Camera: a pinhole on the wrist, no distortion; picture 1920 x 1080 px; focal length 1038.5 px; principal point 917.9 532.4 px. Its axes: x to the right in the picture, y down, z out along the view. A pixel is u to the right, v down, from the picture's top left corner.
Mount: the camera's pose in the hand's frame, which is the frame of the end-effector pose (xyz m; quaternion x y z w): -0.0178 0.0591 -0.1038 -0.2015 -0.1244 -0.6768 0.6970
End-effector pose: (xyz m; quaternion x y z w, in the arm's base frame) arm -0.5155 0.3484 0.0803 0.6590 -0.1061 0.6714 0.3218
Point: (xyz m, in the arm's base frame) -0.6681 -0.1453 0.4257
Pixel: 287.1 854.3
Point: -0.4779 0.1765 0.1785
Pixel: 1081.8 679.7
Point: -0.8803 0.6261 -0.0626
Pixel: behind the camera
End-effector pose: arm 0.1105 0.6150 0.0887 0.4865 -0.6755 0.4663 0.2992
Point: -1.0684 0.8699 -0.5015
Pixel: outside the picture
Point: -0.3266 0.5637 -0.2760
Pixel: 195.3 171.9
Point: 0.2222 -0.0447 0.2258
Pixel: outside the picture
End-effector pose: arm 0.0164 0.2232 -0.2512 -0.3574 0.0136 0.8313 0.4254
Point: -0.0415 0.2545 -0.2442
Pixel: 1812.3 866.9
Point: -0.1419 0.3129 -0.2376
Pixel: 1476.8 1031.3
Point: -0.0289 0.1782 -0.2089
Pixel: 1531.5 211.3
